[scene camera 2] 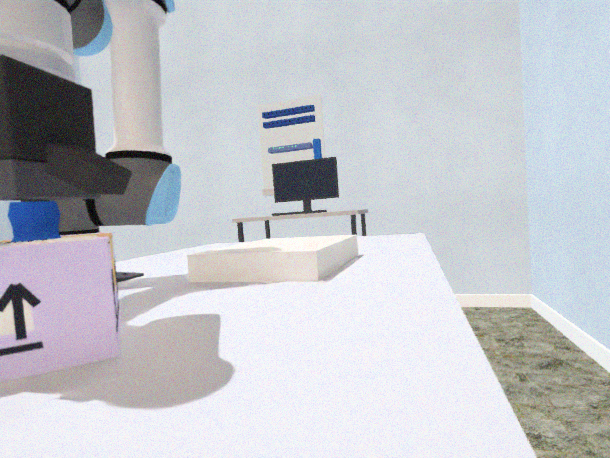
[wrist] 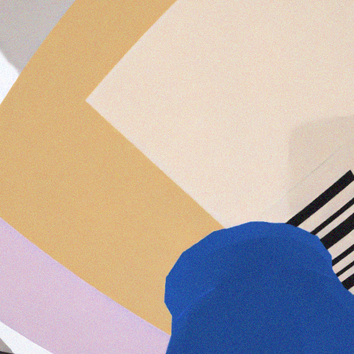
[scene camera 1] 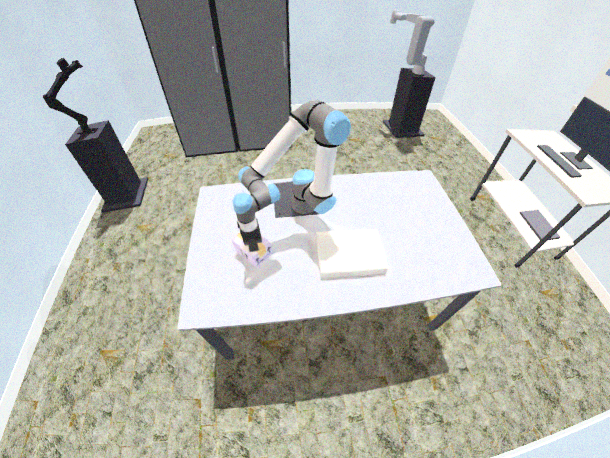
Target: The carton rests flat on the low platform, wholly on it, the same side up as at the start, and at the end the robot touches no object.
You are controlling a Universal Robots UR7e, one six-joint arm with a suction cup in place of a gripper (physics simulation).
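Frame: origin at the arm's base, x ahead, y left, z up, level; centimetres.
Seen in the pictures: hand at its tool point: (scene camera 2: 37,254); arm's base at its link origin: (scene camera 1: 304,203).
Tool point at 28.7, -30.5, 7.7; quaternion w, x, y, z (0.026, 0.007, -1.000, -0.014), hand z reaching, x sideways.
Note:
Offsets run from my tool point to a thing's top centre, as dx, dy, dz. Level surfaces: height alone.
The carton {-1.5, -1.4, +1.5} (scene camera 1: 262,250) (scene camera 2: 75,300) (wrist: 100,200) is a lilac box with an orange band, a pale label and a barcode on top. It stands upright on the left part of the table, its side arrow pointing up in the second scene view. My gripper (scene camera 1: 254,247) (scene camera 2: 35,221) (wrist: 260,287), a blue suction cup, is pressed onto the carton's top and is shut on it. The cup's underside is hidden. The low platform {+10.1, +45.4, -3.9} (scene camera 1: 351,252) (scene camera 2: 252,269) is a flat cream slab, apart from the carton, to its right in the first scene view.
The white table {dz -8.7} (scene camera 1: 425,225) (scene camera 2: 350,375) carries the arm's dark base plate (scene camera 1: 283,202) behind the carton and platform. A dark cabinet (scene camera 1: 185,75), two pedestals (scene camera 1: 107,165) (scene camera 1: 411,102) with other arms, and a desk (scene camera 1: 555,160) with a monitor (scene camera 1: 592,127) (scene camera 2: 306,180) stand around it.

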